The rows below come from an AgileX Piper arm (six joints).
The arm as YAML. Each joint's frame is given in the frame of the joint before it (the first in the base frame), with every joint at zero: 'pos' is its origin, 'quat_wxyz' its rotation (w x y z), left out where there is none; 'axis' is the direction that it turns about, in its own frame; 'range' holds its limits. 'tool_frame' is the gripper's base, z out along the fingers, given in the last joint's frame.
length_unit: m
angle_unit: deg
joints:
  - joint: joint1
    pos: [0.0, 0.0, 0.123]
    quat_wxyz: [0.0, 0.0, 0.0, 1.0]
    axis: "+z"
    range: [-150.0, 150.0]
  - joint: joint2
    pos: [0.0, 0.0, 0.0]
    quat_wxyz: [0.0, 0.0, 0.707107, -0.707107]
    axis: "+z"
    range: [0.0, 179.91]
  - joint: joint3
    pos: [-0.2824, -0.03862, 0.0]
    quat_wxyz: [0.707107, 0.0, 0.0, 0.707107]
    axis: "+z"
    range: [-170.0, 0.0]
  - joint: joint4
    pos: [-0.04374, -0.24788, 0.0]
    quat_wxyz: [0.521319, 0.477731, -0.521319, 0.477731]
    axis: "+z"
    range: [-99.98, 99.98]
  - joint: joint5
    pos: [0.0, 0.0, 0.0]
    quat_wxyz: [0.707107, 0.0, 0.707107, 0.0]
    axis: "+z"
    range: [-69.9, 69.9]
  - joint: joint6
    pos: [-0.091, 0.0, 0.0]
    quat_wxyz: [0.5, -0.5, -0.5, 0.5]
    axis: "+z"
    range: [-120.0, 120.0]
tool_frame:
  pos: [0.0, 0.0, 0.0]
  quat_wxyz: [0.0, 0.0, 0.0, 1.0]
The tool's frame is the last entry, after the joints.
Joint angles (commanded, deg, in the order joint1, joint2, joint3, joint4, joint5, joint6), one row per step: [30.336 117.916 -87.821 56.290 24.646 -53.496]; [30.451 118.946 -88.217 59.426 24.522 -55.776]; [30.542 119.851 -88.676 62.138 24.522 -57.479]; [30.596 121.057 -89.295 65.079 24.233 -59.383]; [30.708 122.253 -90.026 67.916 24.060 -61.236]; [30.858 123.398 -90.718 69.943 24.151 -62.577]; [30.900 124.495 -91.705 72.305 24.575 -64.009]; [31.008 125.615 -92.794 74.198 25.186 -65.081]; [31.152 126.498 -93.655 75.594 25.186 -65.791]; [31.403 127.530 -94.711 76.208 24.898 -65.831]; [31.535 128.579 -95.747 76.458 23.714 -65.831]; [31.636 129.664 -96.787 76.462 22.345 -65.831]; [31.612 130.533 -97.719 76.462 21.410 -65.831]
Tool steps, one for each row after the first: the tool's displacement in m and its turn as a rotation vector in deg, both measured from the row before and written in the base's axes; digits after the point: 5 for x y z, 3 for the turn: [0.00195 0.00334 -0.00473 1.095 0.370 0.020]; [0.00185 0.00298 -0.00366 1.118 0.460 -0.108]; [0.00317 0.00295 -0.00517 1.090 0.359 -0.403]; [0.00293 0.00342 -0.00468 1.087 0.297 -0.280]; [0.00211 0.00343 -0.00501 0.737 0.409 0.030]; [0.00279 0.00334 -0.00296 1.200 0.354 0.074]; [0.00235 0.00390 -0.00291 1.100 0.398 0.311]; [0.00218 0.00306 -0.00235 0.741 0.132 -0.138]; [0.00239 0.00367 -0.00314 0.384 0.104 -0.262]; [0.00405 0.00194 -0.00367 -0.130 -0.392 -1.002]; [0.00437 0.00146 -0.00416 -0.382 -0.559 -1.078]; [0.00398 0.00062 -0.00285 -0.214 -0.463 -0.828]
